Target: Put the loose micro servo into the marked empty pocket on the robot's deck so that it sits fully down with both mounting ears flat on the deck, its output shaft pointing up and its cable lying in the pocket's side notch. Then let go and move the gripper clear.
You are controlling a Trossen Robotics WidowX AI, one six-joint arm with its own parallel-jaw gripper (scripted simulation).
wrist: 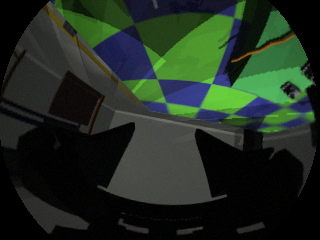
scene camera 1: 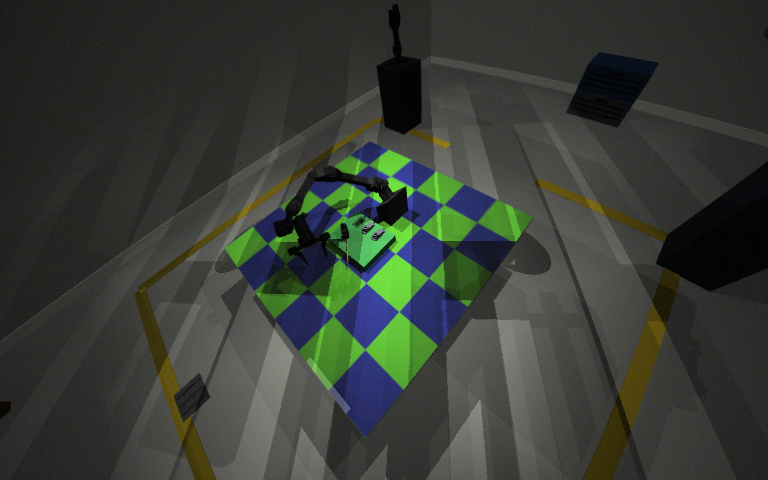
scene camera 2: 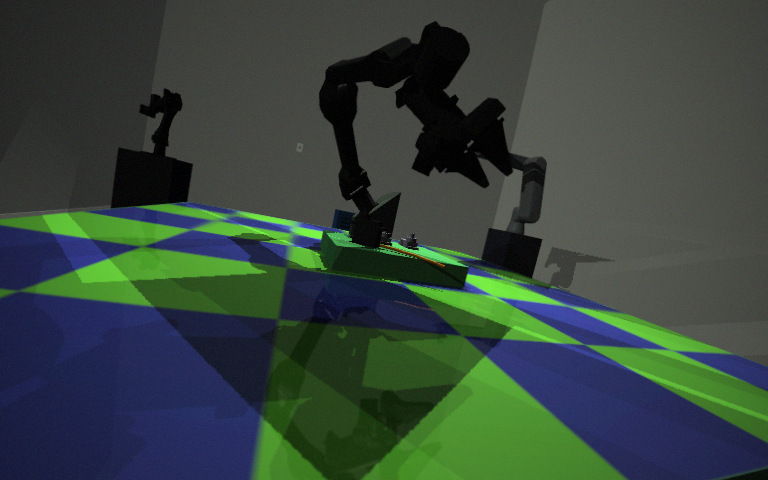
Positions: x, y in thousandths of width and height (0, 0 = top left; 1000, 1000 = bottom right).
Scene:
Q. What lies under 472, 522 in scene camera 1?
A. A green robot deck.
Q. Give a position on a green robot deck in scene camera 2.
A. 445, 530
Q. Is my gripper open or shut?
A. Open.

